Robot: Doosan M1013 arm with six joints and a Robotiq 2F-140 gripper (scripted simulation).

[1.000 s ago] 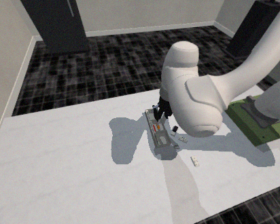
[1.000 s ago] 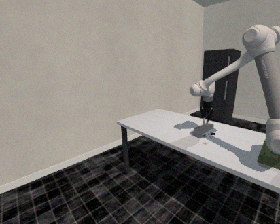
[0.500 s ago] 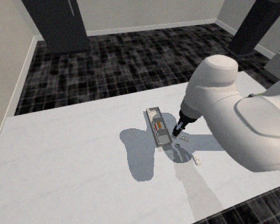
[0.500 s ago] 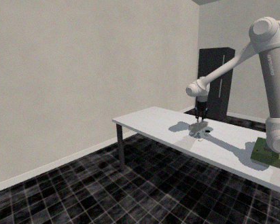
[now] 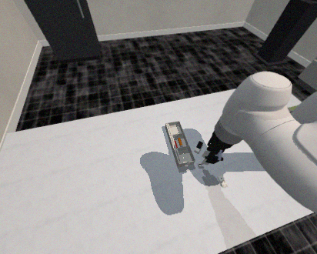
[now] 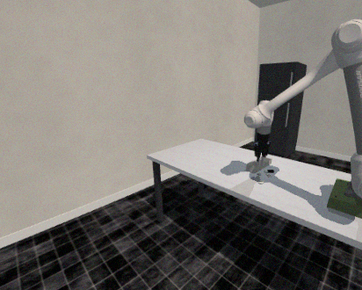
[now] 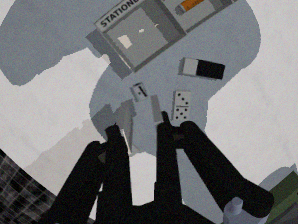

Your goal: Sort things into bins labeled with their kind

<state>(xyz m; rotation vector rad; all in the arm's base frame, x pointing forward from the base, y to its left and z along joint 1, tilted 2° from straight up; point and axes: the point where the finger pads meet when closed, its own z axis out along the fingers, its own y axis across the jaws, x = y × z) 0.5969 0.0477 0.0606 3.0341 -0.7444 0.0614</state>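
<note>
The grey piece lies 10 cm below my hand. Also, from my hand: orange battery (15 cm to the right, 9 cm below, 6 cm ahead); then small black piece (10 cm below, 9 cm to the right, 3 cm behind); then grey bin tray (15 cm to the right, 8 cm below, 7 cm ahead).
</note>
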